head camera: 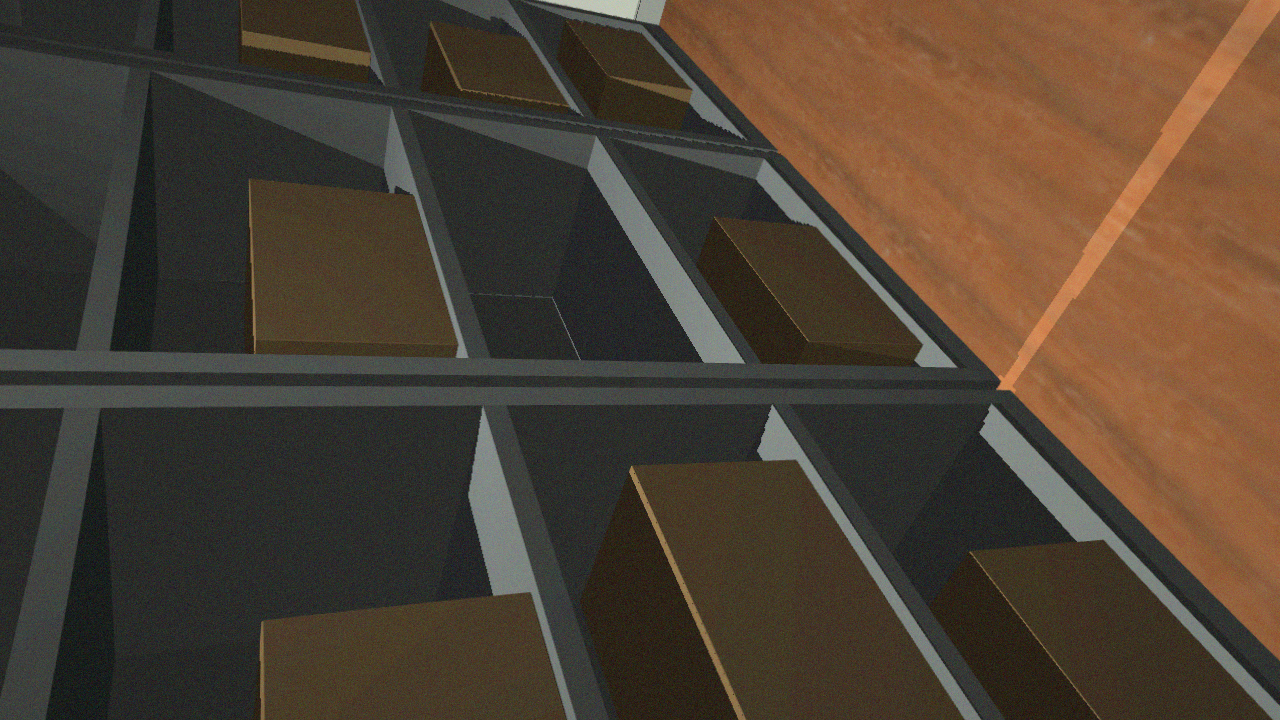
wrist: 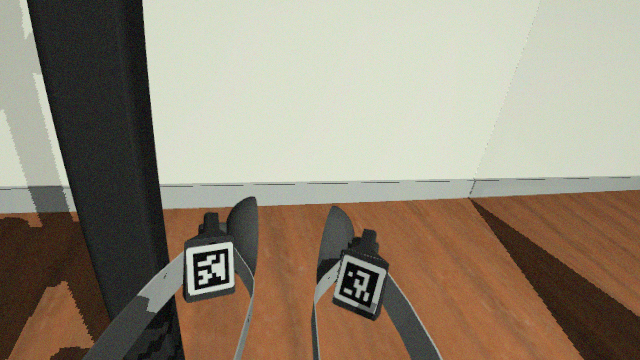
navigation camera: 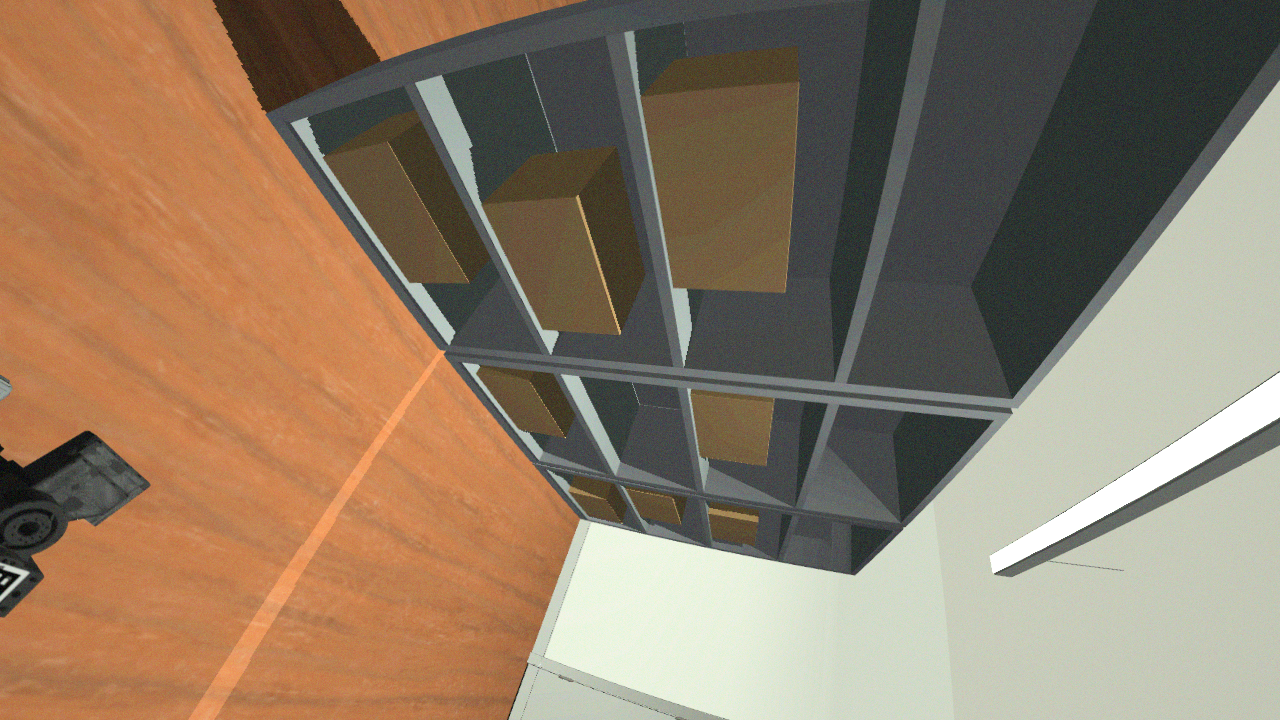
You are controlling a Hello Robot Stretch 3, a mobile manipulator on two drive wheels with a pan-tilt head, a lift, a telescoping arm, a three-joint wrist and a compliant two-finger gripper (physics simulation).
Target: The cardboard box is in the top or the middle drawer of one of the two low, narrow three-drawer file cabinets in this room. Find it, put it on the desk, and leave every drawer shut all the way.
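Frame: origin at the robot's base, x back, y left, z down, level; millimetres.
Seen in the pictures: gripper, fingertip midpoint: (wrist: 290,228).
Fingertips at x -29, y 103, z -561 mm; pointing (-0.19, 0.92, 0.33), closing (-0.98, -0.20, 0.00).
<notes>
A point is followed by its place in that frame.
My gripper (wrist: 290,228) {x -29, y 103, z -561 mm} is open in the wrist view, its two fingertips apart with floor and wall showing between them and nothing held. It hangs above the wood floor in front of a pale wall. Part of my wrist (navigation camera: 89,479) {x -23, y -161, z -706 mm} shows at the left edge of the navigation view. The file cabinets, their drawers and the desk do not show in these views. Several brown boxes (head camera: 349,268) {x -884, y -1199, z -1126 mm} (navigation camera: 725,188) {x -836, y -308, z -1132 mm} stand in open compartments of dark grey shelf units; I cannot tell that any is the task's cardboard box.
The shelf units (head camera: 268,395) {x -846, y -876, z -1249 mm} (navigation camera: 889,179) {x -814, y -283, z -1423 mm} stand in a row on the wood floor (head camera: 984,134) {x -535, y -1267, z 0 mm} (navigation camera: 179,268) {x -397, y -183, z -1 mm}. A black column (wrist: 105,150) {x 63, y 116, z -600 mm} rises at the left of the wrist view, near the pale wall (wrist: 350,90) {x -343, y 959, z -422 mm}. A long bright lamp (navigation camera: 1145,483) {x -615, y -829, z -2078 mm} shows at the right.
</notes>
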